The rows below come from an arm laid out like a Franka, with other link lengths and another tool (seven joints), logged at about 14 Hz.
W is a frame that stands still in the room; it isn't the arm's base.
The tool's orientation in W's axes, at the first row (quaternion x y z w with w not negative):
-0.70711, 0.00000, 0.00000, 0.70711
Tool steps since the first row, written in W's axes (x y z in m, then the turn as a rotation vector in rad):
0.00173, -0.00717, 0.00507, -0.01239, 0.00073, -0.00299
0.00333, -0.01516, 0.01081, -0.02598, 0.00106, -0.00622
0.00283, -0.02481, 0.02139, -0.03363, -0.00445, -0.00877
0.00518, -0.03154, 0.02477, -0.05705, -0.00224, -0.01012
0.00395, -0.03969, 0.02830, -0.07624, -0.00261, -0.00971
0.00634, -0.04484, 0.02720, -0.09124, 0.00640, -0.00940
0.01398, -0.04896, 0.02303, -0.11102, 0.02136, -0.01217
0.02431, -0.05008, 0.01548, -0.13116, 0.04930, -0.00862
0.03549, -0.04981, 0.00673, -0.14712, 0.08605, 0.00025
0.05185, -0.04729, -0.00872, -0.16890, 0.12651, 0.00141
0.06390, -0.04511, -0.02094, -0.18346, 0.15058, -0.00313
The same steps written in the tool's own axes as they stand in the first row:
0.00173, -0.00507, -0.00717, -0.01239, 0.00299, 0.00073
0.00333, -0.01081, -0.01516, -0.02598, 0.00622, 0.00106
0.00283, -0.02139, -0.02481, -0.03363, 0.00877, -0.00445
0.00518, -0.02477, -0.03154, -0.05705, 0.01012, -0.00224
0.00395, -0.02830, -0.03969, -0.07624, 0.00971, -0.00261
0.00634, -0.02720, -0.04484, -0.09124, 0.00940, 0.00640
0.01398, -0.02303, -0.04896, -0.11102, 0.01217, 0.02136
0.02431, -0.01548, -0.05008, -0.13116, 0.00862, 0.04930
0.03549, -0.00673, -0.04981, -0.14712, -0.00025, 0.08605
0.05185, 0.00872, -0.04729, -0.16890, -0.00141, 0.12651
0.06390, 0.02094, -0.04511, -0.18346, 0.00313, 0.15058

